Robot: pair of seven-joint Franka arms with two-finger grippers.
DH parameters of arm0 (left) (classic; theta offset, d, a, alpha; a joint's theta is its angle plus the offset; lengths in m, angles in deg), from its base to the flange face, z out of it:
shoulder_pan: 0 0.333 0 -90
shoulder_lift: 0 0 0 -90
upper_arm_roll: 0 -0.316 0.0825 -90
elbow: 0 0 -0.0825 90
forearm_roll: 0 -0.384 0 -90
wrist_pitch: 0 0 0.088 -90
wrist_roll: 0 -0.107 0 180
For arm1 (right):
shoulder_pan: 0 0.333 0 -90
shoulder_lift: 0 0 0 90
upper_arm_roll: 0 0.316 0.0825 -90
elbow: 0 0 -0.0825 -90
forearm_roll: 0 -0.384 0 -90
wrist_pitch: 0 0 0.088 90
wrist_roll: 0 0.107 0 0
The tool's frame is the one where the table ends.
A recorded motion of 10 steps. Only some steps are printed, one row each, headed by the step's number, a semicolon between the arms.
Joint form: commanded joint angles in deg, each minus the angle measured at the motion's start. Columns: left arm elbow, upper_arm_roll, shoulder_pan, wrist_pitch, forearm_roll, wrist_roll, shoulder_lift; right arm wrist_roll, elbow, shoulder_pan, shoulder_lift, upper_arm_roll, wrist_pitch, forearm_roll.
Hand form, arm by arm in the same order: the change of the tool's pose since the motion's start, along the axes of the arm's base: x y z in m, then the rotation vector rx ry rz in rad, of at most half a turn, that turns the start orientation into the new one. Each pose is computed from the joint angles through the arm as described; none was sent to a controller.
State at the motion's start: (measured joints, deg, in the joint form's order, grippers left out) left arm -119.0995 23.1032 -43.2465 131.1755 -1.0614 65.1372 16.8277; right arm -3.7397 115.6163 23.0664 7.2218 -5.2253 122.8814 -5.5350
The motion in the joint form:
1: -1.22 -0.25 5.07 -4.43 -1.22 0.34 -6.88; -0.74 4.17 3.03 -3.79 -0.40 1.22 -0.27
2: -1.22 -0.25 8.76 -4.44 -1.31 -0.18 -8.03; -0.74 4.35 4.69 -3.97 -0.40 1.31 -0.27
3: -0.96 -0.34 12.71 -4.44 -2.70 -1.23 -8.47; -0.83 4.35 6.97 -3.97 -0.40 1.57 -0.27
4: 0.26 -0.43 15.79 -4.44 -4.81 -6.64 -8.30; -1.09 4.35 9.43 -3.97 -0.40 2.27 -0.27
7: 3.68 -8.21 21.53 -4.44 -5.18 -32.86 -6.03; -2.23 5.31 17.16 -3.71 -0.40 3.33 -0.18
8: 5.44 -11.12 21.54 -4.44 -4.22 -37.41 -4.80; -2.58 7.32 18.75 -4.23 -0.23 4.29 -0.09
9: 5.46 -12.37 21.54 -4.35 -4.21 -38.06 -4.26; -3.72 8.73 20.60 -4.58 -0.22 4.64 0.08
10: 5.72 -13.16 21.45 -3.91 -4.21 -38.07 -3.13; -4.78 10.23 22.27 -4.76 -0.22 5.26 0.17
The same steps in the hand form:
1: 0.0414 0.0358 0.0477 0.0173 -0.0633 0.0772; -0.0271 0.0174 0.0061 0.0128 -0.0118 0.0540
2: 0.0722 0.0549 0.0582 0.0068 -0.0794 0.1320; -0.0338 0.0321 0.0066 0.0137 -0.0130 0.0829
3: 0.1061 0.0773 0.0641 0.0088 -0.1046 0.1695; -0.0423 0.0525 0.0070 0.0154 -0.0171 0.1239
4: 0.1356 0.0934 0.0719 0.0054 -0.1381 0.1094; -0.0516 0.0744 0.0081 0.0197 -0.0287 0.1704
7: 0.2406 0.1821 0.0727 0.0026 -0.1514 -0.1151; -0.0920 0.1374 -0.0004 0.0182 -0.0275 0.3245
8: 0.2645 0.2015 0.0728 -0.0070 -0.1515 -0.1327; -0.1080 0.1463 -0.0098 0.0135 -0.0197 0.3608
9: 0.2717 0.2118 0.0671 0.0004 -0.1453 -0.1231; -0.1236 0.1564 -0.0169 0.0068 -0.0106 0.4143
10: 0.2775 0.2166 0.0579 0.0042 -0.1381 -0.1118; -0.1383 0.1645 -0.0259 0.0005 -0.0014 0.4620

